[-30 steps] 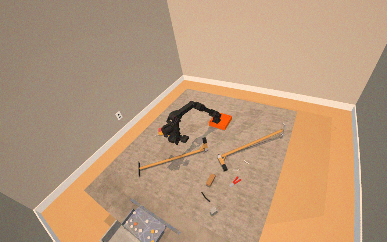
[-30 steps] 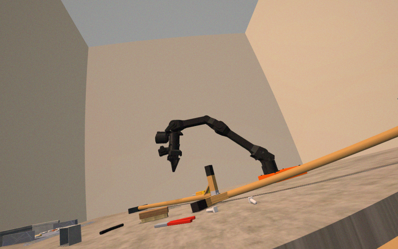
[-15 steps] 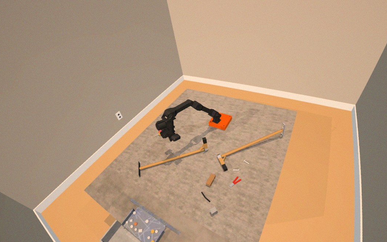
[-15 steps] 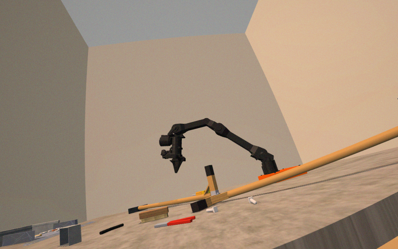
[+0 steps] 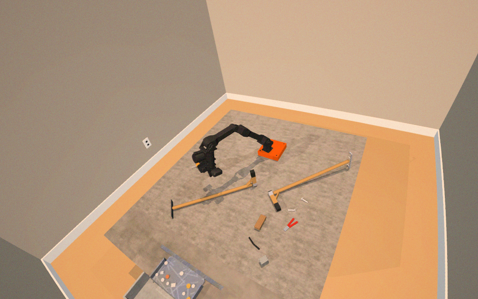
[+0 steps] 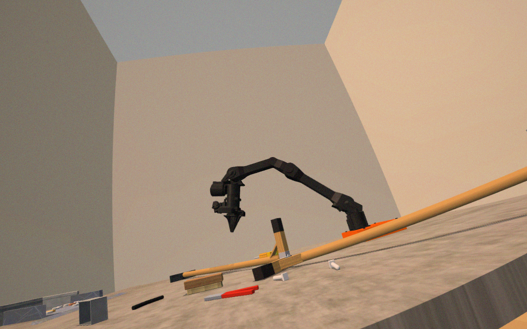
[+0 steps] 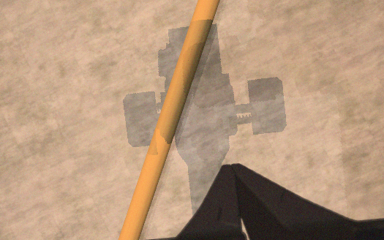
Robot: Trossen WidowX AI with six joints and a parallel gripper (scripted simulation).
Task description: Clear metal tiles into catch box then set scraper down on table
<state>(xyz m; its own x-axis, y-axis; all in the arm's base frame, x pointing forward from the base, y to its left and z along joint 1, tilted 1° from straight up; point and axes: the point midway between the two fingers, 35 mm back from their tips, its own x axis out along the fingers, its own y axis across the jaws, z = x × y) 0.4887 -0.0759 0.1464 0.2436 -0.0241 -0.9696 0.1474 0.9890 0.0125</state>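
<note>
My gripper tip is now 9 cm above the long scraper, 4 cm short of it and 3 cm to the right of it. The rest, counted from my gripper tip: wooden block (40 cm to the left, 14 cm below, 1 cm ahead); red block (32 cm to the right, 14 cm below, 13 cm behind); orange-handled screwdriver (29 cm to the right, 14 cm below, 8 cm behind).
</note>
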